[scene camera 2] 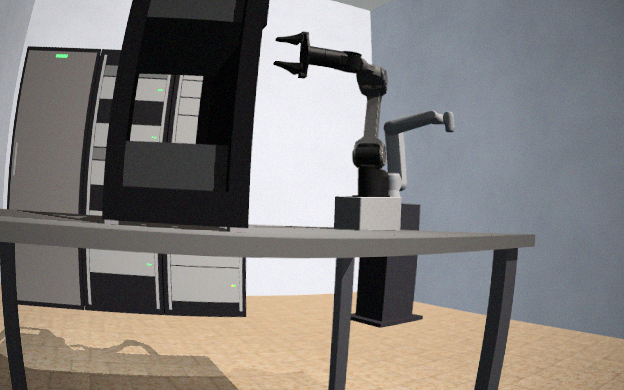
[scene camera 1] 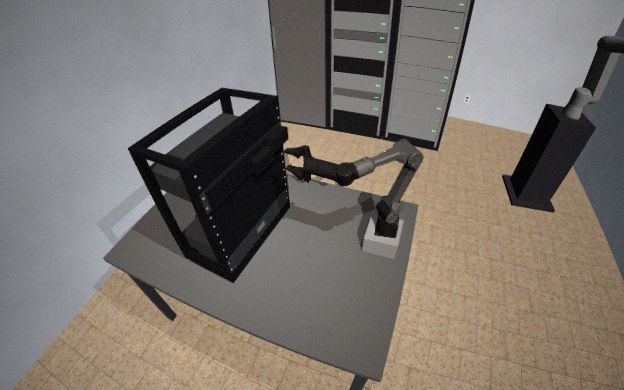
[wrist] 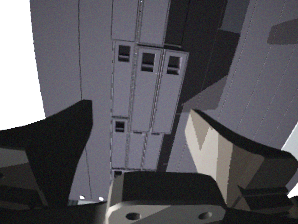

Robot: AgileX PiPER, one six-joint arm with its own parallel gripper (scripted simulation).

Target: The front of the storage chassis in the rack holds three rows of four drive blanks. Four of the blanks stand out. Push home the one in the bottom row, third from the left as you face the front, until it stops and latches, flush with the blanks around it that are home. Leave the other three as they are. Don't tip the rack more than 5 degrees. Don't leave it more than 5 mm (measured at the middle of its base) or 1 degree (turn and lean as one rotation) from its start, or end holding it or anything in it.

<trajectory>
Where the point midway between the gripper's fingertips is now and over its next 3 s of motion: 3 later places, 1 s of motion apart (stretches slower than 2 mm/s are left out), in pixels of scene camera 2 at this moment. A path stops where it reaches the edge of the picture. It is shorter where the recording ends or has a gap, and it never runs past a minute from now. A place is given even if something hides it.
My gripper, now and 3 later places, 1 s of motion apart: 275, 50; 254, 57; 246, 56; 240, 56
</trajectory>
